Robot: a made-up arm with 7 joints.
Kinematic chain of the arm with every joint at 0, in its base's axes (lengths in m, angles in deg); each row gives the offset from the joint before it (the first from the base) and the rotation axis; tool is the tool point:
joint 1: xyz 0 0 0.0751 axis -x
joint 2: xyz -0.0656 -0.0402 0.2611 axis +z
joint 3: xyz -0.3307 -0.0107 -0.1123 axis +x
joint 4: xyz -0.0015 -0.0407 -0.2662 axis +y
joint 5: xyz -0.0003 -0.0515 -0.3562 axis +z
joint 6: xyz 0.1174 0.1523 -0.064 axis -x
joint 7: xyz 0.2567 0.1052 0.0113 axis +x
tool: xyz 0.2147 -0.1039 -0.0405
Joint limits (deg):
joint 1: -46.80..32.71
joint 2: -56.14..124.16
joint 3: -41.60..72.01
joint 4: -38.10..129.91
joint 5: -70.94..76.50
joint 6: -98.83..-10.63
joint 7: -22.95..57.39
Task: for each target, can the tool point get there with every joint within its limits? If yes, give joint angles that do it. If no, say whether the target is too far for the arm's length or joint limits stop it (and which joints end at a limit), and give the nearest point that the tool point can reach.
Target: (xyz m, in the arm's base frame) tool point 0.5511 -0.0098 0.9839
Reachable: no: joint limits stop it (at a limit: joint 1, joint 2, joint 3, joint 7) | nearest point 0.4911 0.0861 0.8441 | short by 0.180 m
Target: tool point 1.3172 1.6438 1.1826
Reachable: no: too far | nearest point 0.4553 0.8075 0.6191 | short by 1.327 m
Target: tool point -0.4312 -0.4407 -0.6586
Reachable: yes | joints 10.67 -22.73 -16.97 50.00 -20.69 -68.90 33.70
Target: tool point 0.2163 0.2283 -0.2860
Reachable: yes | joints 0.70 67.33 -9.16 -14.54 -11.16 -34.51 -15.73
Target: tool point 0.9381 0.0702 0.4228
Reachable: no: joint limits stop it (at a limit: joint 1, joint 3, joint 5, joint 7) | nearest point 0.7904 0.1337 0.2942 | short by 0.206 m
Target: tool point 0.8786 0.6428 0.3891
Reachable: no: joint limits stop it (at a limit: joint 2, joint 3, joint 6, joint 7) | nearest point 0.6876 0.5779 0.3574 | short by 0.204 m
